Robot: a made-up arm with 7 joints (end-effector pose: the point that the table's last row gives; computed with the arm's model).
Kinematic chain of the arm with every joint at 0, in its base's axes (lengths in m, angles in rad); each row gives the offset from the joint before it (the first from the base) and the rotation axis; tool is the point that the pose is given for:
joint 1: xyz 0 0 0.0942 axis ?
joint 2: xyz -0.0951 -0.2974 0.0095 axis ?
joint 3: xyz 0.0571 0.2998 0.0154 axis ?
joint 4: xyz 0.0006 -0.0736 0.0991 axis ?
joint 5: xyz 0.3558 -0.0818 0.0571 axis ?
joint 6: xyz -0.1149 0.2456 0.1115 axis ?
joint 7: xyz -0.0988 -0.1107 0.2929 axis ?
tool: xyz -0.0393 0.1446 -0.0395
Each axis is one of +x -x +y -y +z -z.
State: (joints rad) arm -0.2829 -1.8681 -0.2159 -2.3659 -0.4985 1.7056 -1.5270
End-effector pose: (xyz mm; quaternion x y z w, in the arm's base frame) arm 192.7 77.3 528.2 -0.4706 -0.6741 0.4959 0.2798
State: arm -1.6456 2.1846 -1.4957 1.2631 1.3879 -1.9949 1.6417
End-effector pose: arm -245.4 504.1 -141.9 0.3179 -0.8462 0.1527 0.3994
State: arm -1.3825 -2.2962 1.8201 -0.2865 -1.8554 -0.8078 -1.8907
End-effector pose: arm -233.8 -559.7 -91.4 0.4566 0.7300 0.0863 0.5012
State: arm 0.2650 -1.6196 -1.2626 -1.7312 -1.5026 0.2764 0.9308
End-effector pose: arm 106.6 -60.9 747.2 0.6462 0.0619 0.2023 0.7333
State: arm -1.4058 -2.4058 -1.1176 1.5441 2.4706 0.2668 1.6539
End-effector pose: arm -67.2 143.8 -333.8 -0.2832 -0.5571 0.6508 0.4312
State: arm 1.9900 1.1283 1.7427 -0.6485 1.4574 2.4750 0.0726
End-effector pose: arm -448.7 -36.5 339.0 -0.6182 -0.1427 0.2221 0.7403
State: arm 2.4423 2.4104 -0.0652 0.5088 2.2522 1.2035 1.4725
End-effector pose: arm 37.0 -364.0 -18.1 0.8315 0.2119 -0.3955 0.3276
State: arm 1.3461 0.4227 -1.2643 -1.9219 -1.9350 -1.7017 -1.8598
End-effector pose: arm -649.9 200.8 212.2 0.4291 0.1566 -0.4861 0.7450
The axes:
joint 1: +x
joint 2: -y
joint 3: +z
joint 4: +y
joint 5: -x
joint 6: +z
joint 7: +x

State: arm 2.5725 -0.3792 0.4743 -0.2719 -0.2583 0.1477 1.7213
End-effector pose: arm 262.2 -218.3 -565.8 -0.6720 0.0576 -0.2854 0.6809
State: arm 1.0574 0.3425 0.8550 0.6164 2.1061 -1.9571 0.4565
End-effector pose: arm 85.8 370.9 -92.5 0.0720 -0.8126 -0.3255 0.4780
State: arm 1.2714 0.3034 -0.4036 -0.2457 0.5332 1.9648 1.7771
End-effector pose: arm 97.0 -676.1 447.7 0.7098 0.2393 0.5701 0.3374
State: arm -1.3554 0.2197 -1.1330 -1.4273 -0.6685 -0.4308 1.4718
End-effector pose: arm -621.7 285.1 -292.3 0.0922 -0.4571 0.6708 0.5767
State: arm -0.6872 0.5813 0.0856 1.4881 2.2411 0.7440 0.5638
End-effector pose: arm -325.7 -68.9 -82.5 -0.7163 0.6682 0.1415 0.1427
